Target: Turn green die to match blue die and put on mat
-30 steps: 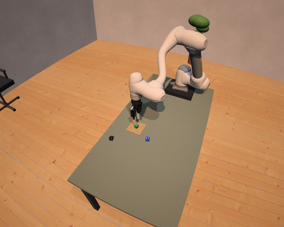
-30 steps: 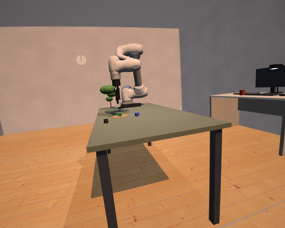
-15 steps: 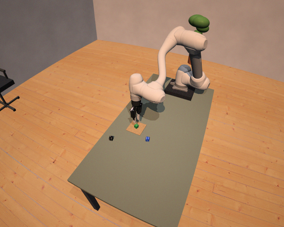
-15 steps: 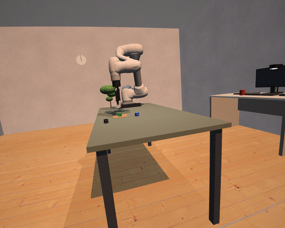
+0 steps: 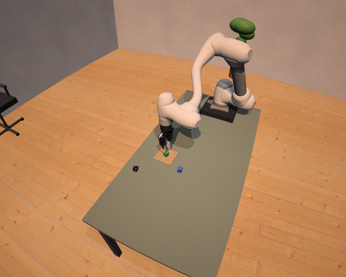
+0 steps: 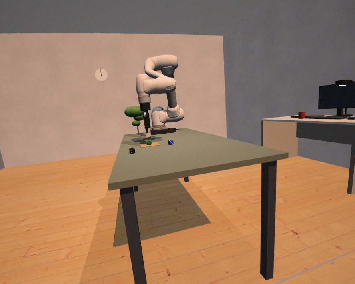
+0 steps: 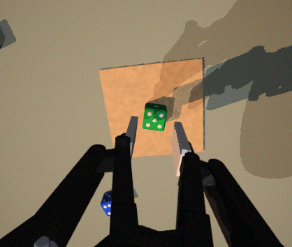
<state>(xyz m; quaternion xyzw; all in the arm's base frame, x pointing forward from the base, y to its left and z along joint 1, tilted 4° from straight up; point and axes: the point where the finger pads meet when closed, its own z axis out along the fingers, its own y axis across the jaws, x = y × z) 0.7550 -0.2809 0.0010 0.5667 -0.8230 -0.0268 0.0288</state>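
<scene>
Now: hand 80 mm above the green die. Round my hand: black die 200 mm ahead, 150 mm to the right, 80 mm below; blue die 140 mm to the left, 110 mm ahead, 80 mm below; tan mat 100 mm below.
</scene>
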